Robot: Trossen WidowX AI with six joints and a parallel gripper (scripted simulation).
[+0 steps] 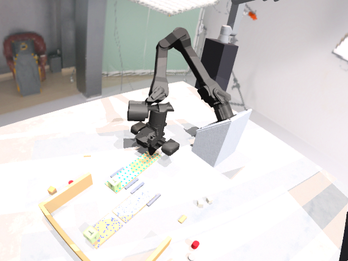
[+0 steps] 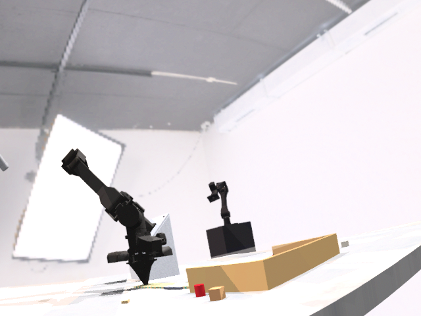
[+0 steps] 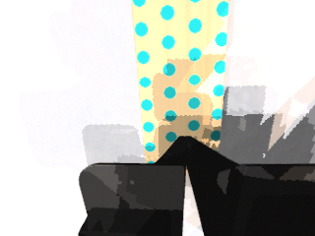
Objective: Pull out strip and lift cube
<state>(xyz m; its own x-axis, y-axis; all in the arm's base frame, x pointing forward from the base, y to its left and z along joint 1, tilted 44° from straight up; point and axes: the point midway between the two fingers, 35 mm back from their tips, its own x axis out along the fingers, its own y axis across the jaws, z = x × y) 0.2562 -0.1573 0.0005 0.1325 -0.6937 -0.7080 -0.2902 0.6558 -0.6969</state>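
Right now the teal-dotted strip is 90 mm ahead of my gripper tip and 30 mm to the left of it. From my gripper tip the other things lie so: small tan block 390 mm ahead, 10 mm to the left.
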